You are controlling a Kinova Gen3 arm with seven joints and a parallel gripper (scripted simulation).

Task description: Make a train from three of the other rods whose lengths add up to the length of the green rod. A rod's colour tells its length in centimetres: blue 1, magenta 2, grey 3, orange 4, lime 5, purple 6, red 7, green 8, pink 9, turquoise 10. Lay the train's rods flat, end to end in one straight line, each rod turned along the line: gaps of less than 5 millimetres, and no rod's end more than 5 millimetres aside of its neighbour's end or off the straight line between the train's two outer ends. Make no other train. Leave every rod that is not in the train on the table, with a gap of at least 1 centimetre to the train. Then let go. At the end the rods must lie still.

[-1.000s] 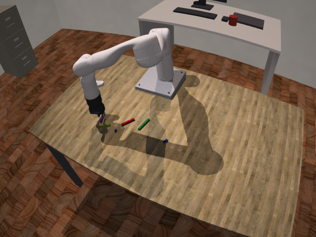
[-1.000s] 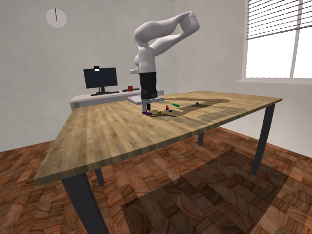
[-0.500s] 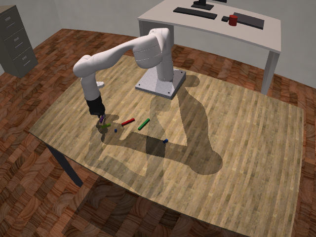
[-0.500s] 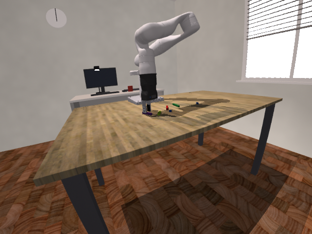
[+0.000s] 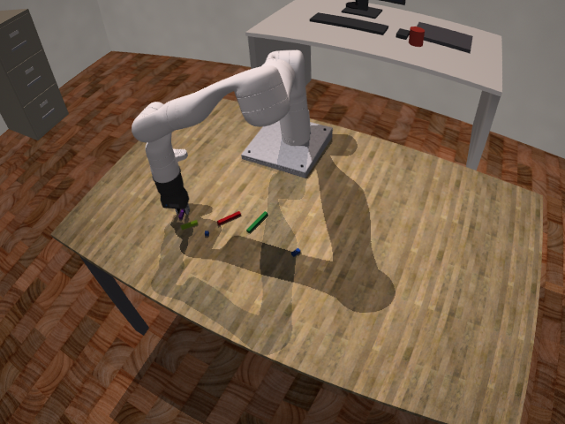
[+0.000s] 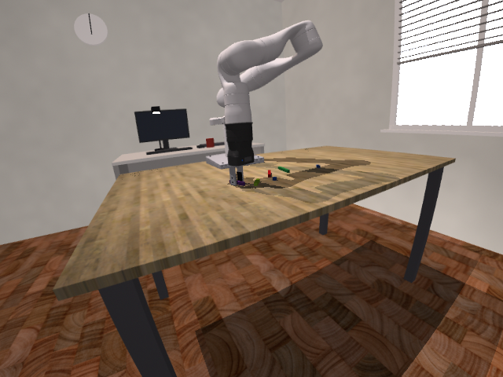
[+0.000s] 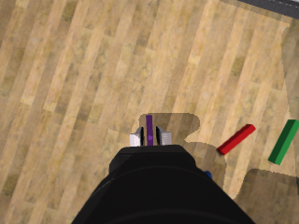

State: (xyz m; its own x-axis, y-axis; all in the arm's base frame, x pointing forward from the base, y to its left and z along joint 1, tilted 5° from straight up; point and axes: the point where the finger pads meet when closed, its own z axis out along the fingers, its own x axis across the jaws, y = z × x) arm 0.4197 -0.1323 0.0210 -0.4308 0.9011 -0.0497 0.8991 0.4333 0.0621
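Right now my hand is 1 cm above the purple rod. From my hand the other things lie so: green rod (22 cm to the left, 8 cm behind, 1 cm below); red rod (14 cm to the left, 5 cm behind, 1 cm below); lime rod (5 cm to the left, 3 cm ahead, 1 cm below).
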